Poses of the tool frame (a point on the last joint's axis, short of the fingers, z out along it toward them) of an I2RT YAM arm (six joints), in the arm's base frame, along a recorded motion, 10 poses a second.
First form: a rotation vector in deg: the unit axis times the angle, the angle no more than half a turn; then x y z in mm.
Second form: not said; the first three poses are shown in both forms.
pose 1, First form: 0.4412, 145.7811, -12.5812, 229, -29, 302
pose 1, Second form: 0.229, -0.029, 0.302, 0.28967, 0.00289, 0.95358, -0.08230
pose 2, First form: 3.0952, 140.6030, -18.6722, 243, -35, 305
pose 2, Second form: 0.243, -0.035, 0.305, 0.32663, 0.02062, 0.93670, -0.12440
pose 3, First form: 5.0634, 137.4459, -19.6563, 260, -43, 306
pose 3, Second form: 0.260, -0.043, 0.306, 0.35073, 0.03413, 0.92643, -0.13249
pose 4, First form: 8.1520, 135.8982, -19.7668, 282, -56, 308
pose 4, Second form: 0.282, -0.056, 0.308, 0.36187, 0.05524, 0.92090, -0.13395
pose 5, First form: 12.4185, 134.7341, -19.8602, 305, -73, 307
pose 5, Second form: 0.305, -0.073, 0.307, 0.36849, 0.08442, 0.91589, -0.13501
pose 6, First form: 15.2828, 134.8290, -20.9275, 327, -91, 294
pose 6, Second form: 0.327, -0.091, 0.294, 0.36409, 0.10367, 0.91462, -0.14196
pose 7, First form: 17.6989, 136.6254, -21.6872, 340, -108, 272
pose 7, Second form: 0.340, -0.108, 0.272, 0.34642, 0.11905, 0.91899, -0.14588
